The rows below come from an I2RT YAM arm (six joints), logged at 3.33 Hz.
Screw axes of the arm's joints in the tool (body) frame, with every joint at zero. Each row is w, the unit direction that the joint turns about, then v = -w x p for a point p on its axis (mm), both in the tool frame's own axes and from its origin. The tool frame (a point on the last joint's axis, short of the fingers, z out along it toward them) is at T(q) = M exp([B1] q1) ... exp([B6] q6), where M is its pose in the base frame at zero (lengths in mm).
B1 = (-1, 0, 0, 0, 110.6, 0)
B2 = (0, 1, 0, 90.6, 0, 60)
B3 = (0, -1, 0, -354.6, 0, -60)
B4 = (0, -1, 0, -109.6, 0, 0)
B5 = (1, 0, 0, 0, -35.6, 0)
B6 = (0, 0, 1, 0, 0, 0)
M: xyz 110.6 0 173.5 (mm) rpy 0 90 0 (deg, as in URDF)
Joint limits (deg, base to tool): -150..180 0..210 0..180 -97..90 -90..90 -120..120
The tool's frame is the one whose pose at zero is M.
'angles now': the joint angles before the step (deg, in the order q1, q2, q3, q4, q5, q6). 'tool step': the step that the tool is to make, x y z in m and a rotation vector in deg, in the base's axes. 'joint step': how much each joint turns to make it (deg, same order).
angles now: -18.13 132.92 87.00 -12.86 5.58 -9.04
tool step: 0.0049 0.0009 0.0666 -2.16 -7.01 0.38
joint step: 0.28 -7.39 2.11 -2.16 -0.15 -0.02
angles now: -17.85 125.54 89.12 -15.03 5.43 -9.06
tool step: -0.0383 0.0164 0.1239 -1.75 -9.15 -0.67
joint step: 0.51 -17.73 0.00 -8.63 0.01 1.62
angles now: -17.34 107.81 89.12 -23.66 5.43 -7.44
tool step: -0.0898 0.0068 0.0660 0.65 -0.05 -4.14
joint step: -3.34 -18.84 -6.60 -12.50 0.16 1.01
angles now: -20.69 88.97 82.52 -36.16 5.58 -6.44
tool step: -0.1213 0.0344 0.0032 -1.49 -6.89 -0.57
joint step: -3.23 -29.23 -22.56 0.32 -2.84 -0.72
